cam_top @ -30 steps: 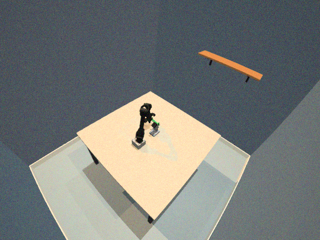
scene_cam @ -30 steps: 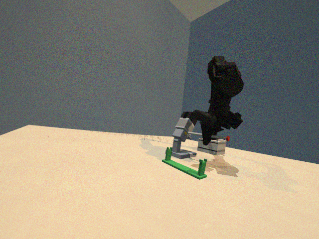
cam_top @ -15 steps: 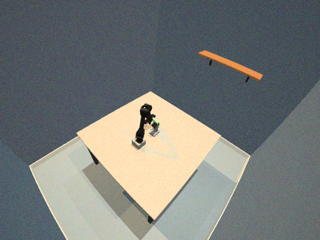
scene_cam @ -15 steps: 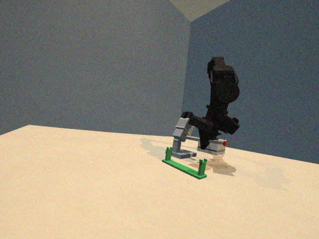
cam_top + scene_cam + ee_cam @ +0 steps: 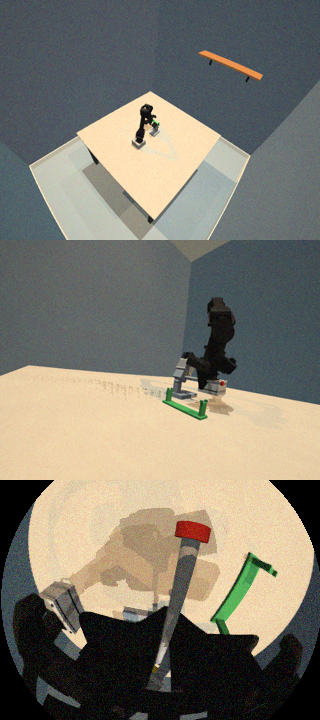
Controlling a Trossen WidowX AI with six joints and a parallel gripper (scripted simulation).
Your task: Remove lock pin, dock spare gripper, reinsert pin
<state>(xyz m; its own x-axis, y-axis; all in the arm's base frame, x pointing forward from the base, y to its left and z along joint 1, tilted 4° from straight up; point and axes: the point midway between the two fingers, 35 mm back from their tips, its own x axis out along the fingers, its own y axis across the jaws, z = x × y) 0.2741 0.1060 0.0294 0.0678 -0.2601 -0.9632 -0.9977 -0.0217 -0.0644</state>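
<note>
Right now my gripper tip is 9 cm to the left of the grey mount and 1 cm past it. The rest, counted from my gripper tip: spare gripper 9 cm to the right, 7 cm above, 2 cm behind; green cradle 11 cm ahead, 3 cm below, 2 cm to the left.
</note>
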